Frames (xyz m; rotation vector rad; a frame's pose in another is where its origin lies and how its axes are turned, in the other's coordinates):
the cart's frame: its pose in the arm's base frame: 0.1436 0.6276 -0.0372 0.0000 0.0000 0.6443
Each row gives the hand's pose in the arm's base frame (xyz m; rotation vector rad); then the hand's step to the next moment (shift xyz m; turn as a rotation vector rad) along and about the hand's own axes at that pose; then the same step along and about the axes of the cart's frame.
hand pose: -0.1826 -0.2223 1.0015 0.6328 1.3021 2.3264
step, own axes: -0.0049 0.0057 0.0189 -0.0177 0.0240 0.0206
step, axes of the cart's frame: 0.0157 -0.0024 0.0128 0.0142 -0.0197 0.0269
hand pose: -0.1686 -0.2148 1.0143 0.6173 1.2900 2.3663
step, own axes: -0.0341 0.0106 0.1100 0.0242 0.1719 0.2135
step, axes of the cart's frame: 0.1010 -0.0099 0.0555 0.1036 0.0120 0.2546
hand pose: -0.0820 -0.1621 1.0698 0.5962 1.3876 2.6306
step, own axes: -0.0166 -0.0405 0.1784 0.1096 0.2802 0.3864
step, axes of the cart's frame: 0.1587 0.0761 0.0525 0.1587 0.0881 0.4548
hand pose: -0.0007 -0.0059 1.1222 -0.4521 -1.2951 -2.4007
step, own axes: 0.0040 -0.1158 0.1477 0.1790 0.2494 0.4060
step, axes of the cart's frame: 0.0757 0.1717 -0.0046 0.1122 0.1484 0.4738
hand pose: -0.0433 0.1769 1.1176 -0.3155 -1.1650 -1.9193
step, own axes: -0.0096 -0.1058 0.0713 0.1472 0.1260 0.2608
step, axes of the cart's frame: -0.0202 0.1223 -0.0318 0.0294 0.1149 0.3025
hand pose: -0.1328 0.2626 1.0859 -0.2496 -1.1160 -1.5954
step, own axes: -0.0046 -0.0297 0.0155 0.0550 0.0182 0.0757
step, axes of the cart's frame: -0.0159 0.0280 -0.0103 -0.0130 0.0381 0.0864
